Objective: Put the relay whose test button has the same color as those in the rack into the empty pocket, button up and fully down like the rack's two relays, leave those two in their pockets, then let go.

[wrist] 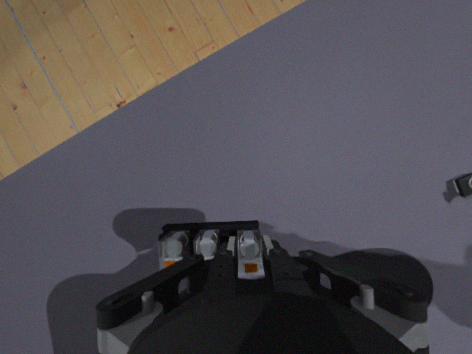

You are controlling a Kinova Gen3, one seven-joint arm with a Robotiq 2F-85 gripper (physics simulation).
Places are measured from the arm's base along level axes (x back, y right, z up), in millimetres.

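Pixels of known places: gripper, fingertip midpoint: (249,246).
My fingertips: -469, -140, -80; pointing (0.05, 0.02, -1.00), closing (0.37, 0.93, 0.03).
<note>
Behind a point stands the place of what it marks, as x, y, z.
The black rack (215,225) {-492, -167, -113} is at the lower middle of the wrist view. Two relays with clear housings, one at the left end (175,245) {-497, -200, -79} and one beside it (206,243) {-487, -174, -79}, stand in it. The left one shows an orange test button; the other's button is hidden behind the finger linkage. My gripper (249,246) {-469, -140, -80} is shut on a relay (250,255) {-469, -140, -61} with an orange test button facing up. This relay is upright at the rack's right end, in line with the other two, with a gap between. Its lower part and the pocket are hidden, so its depth cannot be told.
Part of a dark loose relay (464,186) {-417, 99, -113} shows at the right edge, lying on the grey table top (300,125) {-554, -33, -127}. The table's edge runs diagonally across the upper left, with wooden floor (90,55) beyond it. Gripper shadows fall on both sides of the rack.
</note>
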